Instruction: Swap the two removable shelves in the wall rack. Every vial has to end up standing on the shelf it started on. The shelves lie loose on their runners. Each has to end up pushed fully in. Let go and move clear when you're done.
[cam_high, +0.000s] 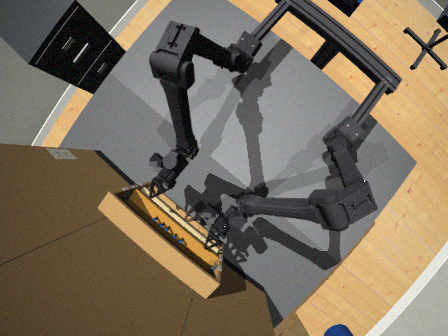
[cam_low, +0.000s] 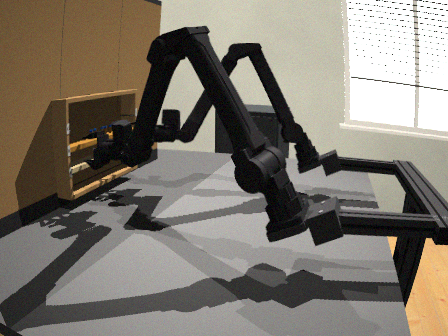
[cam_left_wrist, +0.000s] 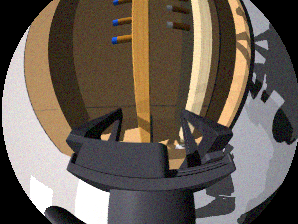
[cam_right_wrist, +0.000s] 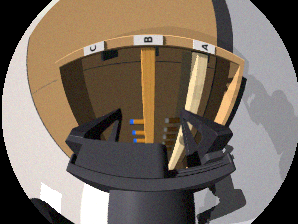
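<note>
Now: the wall rack 70 mm ahead of my right hand and 150 mm to the left of it. The rest, counted from my right hand: pale shelf: 70 mm ahead, 150 mm to the left, 70 mm below; orange shelf: 70 mm ahead, 150 mm to the left.
</note>
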